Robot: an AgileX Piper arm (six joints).
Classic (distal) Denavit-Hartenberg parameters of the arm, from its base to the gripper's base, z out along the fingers. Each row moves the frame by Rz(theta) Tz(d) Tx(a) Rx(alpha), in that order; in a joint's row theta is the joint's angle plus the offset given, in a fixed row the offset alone. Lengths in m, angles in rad.
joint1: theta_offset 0, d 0.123, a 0, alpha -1.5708
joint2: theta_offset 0.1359, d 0, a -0.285, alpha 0
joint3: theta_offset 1.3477, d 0, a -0.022, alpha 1.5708
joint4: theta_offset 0, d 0.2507, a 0, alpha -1.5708
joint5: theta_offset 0, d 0, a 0, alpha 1.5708
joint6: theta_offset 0, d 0.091, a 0, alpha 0
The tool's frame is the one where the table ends.
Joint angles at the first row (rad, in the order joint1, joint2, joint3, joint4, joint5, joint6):
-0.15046, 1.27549, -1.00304, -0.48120, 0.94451, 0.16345
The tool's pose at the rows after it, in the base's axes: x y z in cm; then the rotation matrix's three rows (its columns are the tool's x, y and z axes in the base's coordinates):
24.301 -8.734 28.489; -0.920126 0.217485 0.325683; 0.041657 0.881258 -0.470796; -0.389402 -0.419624 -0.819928
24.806 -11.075 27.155; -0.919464 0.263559 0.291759; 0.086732 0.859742 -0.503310; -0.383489 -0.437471 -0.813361
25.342 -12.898 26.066; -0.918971 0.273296 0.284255; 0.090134 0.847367 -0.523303; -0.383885 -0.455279 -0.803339
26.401 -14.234 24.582; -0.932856 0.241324 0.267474; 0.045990 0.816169 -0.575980; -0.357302 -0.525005 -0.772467
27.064 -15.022 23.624; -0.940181 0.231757 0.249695; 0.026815 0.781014 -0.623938; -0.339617 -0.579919 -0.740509
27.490 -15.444 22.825; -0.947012 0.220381 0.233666; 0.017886 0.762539 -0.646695; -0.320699 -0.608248 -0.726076
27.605 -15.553 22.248; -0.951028 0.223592 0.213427; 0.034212 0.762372 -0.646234; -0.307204 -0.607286 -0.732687
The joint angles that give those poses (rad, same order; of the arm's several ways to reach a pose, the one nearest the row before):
-0.20560, 1.33200, -0.96945, -0.52798, 0.89921, 0.18739
-0.28521, 1.38914, -0.96493, -0.56799, 0.84086, 0.20959
-0.34338, 1.43909, -0.96493, -0.60316, 0.77534, 0.21003
-0.35895, 1.50999, -0.96494, -0.73484, 0.72638, 0.27062
-0.36044, 1.55792, -0.96493, -0.85867, 0.71411, 0.35836
-0.36042, 1.59263, -0.96493, -0.92649, 0.71261, 0.40768
-0.36043, 1.61159, -0.96493, -0.93099, 0.72078, 0.42438

